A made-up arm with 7 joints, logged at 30 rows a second.
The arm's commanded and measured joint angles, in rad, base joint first. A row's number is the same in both.
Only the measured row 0 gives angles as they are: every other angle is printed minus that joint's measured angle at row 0.
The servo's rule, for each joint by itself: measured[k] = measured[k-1] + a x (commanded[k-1-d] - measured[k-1]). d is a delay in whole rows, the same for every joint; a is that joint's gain. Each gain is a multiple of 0.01, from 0.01 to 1. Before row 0 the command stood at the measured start. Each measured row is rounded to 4 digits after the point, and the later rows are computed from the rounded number. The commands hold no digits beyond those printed.
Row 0, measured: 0.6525, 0.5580, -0.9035, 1.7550, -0.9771, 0.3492, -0.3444
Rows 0 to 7, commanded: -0.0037, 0.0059, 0.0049, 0.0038, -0.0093, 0.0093, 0.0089; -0.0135, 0.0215, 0.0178, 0.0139, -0.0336, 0.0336, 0.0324; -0.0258, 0.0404, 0.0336, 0.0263, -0.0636, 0.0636, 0.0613; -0.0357, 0.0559, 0.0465, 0.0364, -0.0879, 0.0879, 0.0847; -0.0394, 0.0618, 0.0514, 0.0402, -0.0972, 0.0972, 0.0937; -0.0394, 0.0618, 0.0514, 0.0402, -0.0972, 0.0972, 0.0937; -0.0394, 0.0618, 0.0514, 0.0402, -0.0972, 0.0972, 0.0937; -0.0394, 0.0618, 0.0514, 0.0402, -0.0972, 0.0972, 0.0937
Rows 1 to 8, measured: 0.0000, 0.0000, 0.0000, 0.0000, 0.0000, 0.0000, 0.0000; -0.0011, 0.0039, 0.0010, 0.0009, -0.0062, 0.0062, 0.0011; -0.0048, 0.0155, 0.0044, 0.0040, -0.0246, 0.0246, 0.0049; -0.0111, 0.0319, 0.0102, 0.0094, -0.0507, 0.0507, 0.0117; -0.0185, 0.0477, 0.0175, 0.0159, -0.0756, 0.0756, 0.0205; -0.0248, 0.0570, 0.0243, 0.0217, -0.0901, 0.0901, 0.0293; -0.0292, 0.0602, 0.0297, 0.0261, -0.0949, 0.0949, 0.0370; -0.0323, 0.0613, 0.0340, 0.0295, -0.0964, 0.0964, 0.0438
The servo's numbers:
d 1
a 0.30 0.66 0.20 0.24 0.67 0.67 0.12

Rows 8 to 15, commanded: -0.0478, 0.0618, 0.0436, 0.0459, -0.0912, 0.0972, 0.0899; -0.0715, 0.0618, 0.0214, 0.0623, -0.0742, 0.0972, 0.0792; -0.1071, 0.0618, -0.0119, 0.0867, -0.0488, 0.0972, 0.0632; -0.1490, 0.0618, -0.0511, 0.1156, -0.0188, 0.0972, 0.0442; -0.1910, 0.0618, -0.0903, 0.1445, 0.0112, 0.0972, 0.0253; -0.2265, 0.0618, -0.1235, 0.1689, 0.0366, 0.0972, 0.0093; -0.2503, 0.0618, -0.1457, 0.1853, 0.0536, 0.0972, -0.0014; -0.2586, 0.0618, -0.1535, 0.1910, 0.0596, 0.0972, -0.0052
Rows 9 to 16, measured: -0.0344, 0.0616, 0.0375, 0.0321, -0.0969, 0.0969, 0.0498; -0.0384, 0.0617, 0.0387, 0.0354, -0.0931, 0.0971, 0.0546; -0.0483, 0.0618, 0.0352, 0.0419, -0.0804, 0.0972, 0.0576; -0.0659, 0.0618, 0.0258, 0.0527, -0.0592, 0.0972, 0.0583; -0.0908, 0.0618, 0.0104, 0.0678, -0.0321, 0.0972, 0.0566; -0.1209, 0.0618, -0.0097, 0.0862, -0.0031, 0.0972, 0.0528; -0.1526, 0.0618, -0.0325, 0.1060, 0.0235, 0.0972, 0.0476; -0.1819, 0.0618, -0.0551, 0.1250, 0.0437, 0.0972, 0.0417
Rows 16 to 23, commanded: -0.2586, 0.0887, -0.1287, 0.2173, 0.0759, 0.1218, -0.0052; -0.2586, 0.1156, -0.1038, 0.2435, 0.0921, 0.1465, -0.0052; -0.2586, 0.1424, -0.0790, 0.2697, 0.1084, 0.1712, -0.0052; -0.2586, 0.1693, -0.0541, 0.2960, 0.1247, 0.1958, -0.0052; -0.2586, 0.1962, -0.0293, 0.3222, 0.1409, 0.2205, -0.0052; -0.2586, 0.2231, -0.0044, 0.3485, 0.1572, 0.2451, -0.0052; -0.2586, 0.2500, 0.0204, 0.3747, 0.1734, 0.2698, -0.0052; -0.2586, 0.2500, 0.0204, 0.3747, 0.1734, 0.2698, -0.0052
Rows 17 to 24, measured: -0.2049, 0.0618, -0.0748, 0.1408, 0.0544, 0.0972, 0.0361; -0.2210, 0.0796, -0.0856, 0.1592, 0.0688, 0.1137, 0.0311; -0.2323, 0.1034, -0.0892, 0.1794, 0.0844, 0.1357, 0.0267; -0.2402, 0.1291, -0.0872, 0.2011, 0.1005, 0.1595, 0.0229; -0.2457, 0.1556, -0.0806, 0.2239, 0.1167, 0.1838, 0.0195; -0.2496, 0.1824, -0.0703, 0.2475, 0.1329, 0.2084, 0.0165; -0.2523, 0.2093, -0.0571, 0.2717, 0.1492, 0.2330, 0.0139; -0.2542, 0.2362, -0.0416, 0.2964, 0.1654, 0.2577, 0.0116
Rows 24 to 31, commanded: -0.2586, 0.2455, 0.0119, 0.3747, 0.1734, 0.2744, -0.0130; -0.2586, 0.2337, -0.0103, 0.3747, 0.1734, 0.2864, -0.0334; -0.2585, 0.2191, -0.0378, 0.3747, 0.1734, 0.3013, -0.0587; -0.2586, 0.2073, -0.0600, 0.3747, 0.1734, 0.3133, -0.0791; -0.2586, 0.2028, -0.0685, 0.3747, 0.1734, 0.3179, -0.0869; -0.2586, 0.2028, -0.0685, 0.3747, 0.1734, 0.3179, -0.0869; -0.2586, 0.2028, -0.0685, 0.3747, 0.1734, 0.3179, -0.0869; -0.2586, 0.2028, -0.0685, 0.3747, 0.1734, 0.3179, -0.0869
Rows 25 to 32, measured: -0.2555, 0.2453, -0.0292, 0.3152, 0.1708, 0.2658, 0.0096; -0.2564, 0.2454, -0.0210, 0.3295, 0.1725, 0.2716, 0.0069; -0.2571, 0.2377, -0.0189, 0.3403, 0.1731, 0.2815, 0.0021; -0.2575, 0.2254, -0.0227, 0.3486, 0.1733, 0.2948, -0.0052; -0.2578, 0.2135, -0.0302, 0.3549, 0.1734, 0.3072, -0.0141; -0.2580, 0.2064, -0.0379, 0.3597, 0.1734, 0.3144, -0.0228; -0.2582, 0.2040, -0.0440, 0.3633, 0.1734, 0.3167, -0.0305; -0.2583, 0.2032, -0.0489, 0.3660, 0.1734, 0.3175, -0.0373
